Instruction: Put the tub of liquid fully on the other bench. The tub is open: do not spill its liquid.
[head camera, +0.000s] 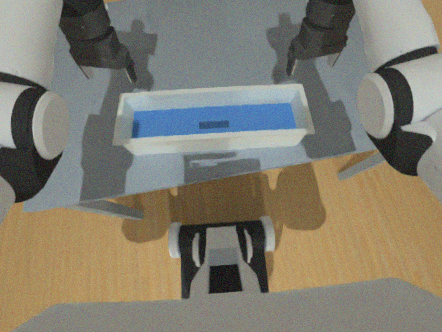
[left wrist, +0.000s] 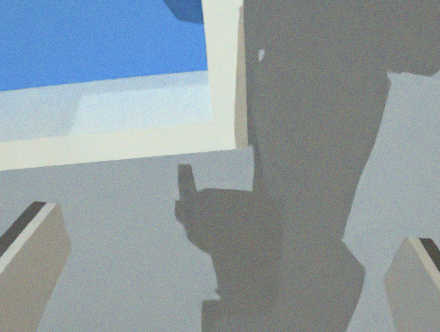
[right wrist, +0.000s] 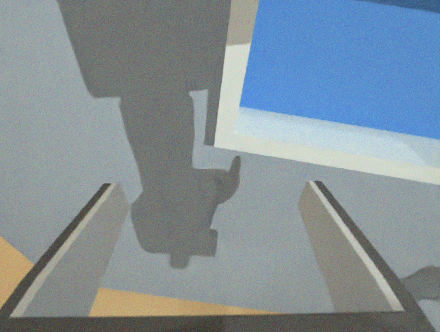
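The long white open tub (head camera: 215, 144) (left wrist: 110, 145) (right wrist: 325, 158) stands upright on the grey bench (head camera: 215, 50) (left wrist: 410, 150) (right wrist: 50, 125). Blue liquid (head camera: 170, 120) (left wrist: 100, 40) (right wrist: 340, 65) lies inside below the rim. My left gripper (head camera: 111, 78) (left wrist: 228, 243) is open and empty, above the bench just beyond the tub's far left corner. My right gripper (head camera: 312, 69) (right wrist: 213, 193) is open and empty, just beyond its far right corner. Neither touches the tub. A second bench does not show in these views.
The bench's near edge runs slantwise between the tub and my base, with bench legs (head camera: 112, 209) (head camera: 360, 166) below it. Wooden floor (head camera: 325, 260) shows beyond that edge. Shadows of my arms fall on the bench beside the tub.
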